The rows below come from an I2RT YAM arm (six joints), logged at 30 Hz.
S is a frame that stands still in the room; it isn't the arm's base.
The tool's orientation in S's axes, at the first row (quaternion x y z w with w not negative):
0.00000, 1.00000, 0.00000, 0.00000
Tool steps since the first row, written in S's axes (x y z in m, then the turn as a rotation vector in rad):
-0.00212, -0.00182, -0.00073, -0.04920, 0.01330, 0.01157
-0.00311, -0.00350, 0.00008, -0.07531, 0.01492, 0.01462
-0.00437, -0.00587, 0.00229, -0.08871, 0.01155, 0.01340
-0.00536, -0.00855, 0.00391, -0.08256, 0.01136, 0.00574
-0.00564, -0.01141, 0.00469, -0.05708, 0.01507, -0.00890
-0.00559, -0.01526, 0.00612, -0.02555, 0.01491, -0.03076
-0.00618, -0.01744, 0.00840, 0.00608, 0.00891, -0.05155
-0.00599, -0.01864, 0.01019, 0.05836, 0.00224, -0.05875
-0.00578, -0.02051, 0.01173, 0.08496, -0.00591, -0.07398
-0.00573, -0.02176, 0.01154, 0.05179, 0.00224, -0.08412
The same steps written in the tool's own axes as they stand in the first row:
0.00212, -0.00182, 0.00073, 0.04920, 0.01330, -0.01157
0.00311, -0.00350, -0.00008, 0.07531, 0.01492, -0.01462
0.00437, -0.00587, -0.00229, 0.08871, 0.01155, -0.01340
0.00536, -0.00855, -0.00391, 0.08256, 0.01136, -0.00574
0.00564, -0.01141, -0.00469, 0.05708, 0.01507, 0.00890
0.00559, -0.01526, -0.00612, 0.02555, 0.01491, 0.03076
0.00618, -0.01744, -0.00840, -0.00608, 0.00891, 0.05155
0.00599, -0.01864, -0.01019, -0.05836, 0.00224, 0.05875
0.00578, -0.02051, -0.01173, -0.08496, -0.00591, 0.07398
0.00573, -0.02176, -0.01154, -0.05179, 0.00224, 0.08412

